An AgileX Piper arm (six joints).
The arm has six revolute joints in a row. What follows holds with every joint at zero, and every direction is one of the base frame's.
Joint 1 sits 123 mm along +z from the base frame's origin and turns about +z.
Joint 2 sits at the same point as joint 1 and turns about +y.
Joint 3 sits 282.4 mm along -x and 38.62 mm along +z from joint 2 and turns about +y.
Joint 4 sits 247.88 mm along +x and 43.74 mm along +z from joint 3 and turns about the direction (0.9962, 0, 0.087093).
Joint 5 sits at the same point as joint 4 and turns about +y.
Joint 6 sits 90.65 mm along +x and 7.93 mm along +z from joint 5 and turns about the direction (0.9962, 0, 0.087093).
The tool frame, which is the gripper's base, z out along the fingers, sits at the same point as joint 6; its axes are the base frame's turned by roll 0, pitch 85.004 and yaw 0 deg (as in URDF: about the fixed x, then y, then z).
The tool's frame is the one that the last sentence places.
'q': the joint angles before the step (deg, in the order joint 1, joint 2, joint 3, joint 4, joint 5, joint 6). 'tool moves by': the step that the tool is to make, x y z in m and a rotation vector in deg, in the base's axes. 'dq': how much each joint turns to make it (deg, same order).
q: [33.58, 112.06, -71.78, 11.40, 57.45, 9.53]
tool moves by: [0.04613, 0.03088, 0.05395, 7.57, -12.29, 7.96]
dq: [0.01, 2.40, -16.92, -0.04, 1.40, -7.80]
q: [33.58, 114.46, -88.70, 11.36, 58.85, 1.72]
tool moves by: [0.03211, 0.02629, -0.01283, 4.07, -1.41, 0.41]
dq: [0.00, 8.40, -10.76, 3.22, -0.76, -1.72]
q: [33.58, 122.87, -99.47, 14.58, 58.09, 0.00]
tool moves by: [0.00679, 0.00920, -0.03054, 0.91, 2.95, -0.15]
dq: [0.05, 4.82, -1.43, 2.96, -1.20, -1.19]
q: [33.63, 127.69, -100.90, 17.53, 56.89, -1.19]
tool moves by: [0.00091, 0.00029, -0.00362, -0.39, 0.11, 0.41]
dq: [0.00, 0.57, -0.24, -0.22, 0.06, -0.33]
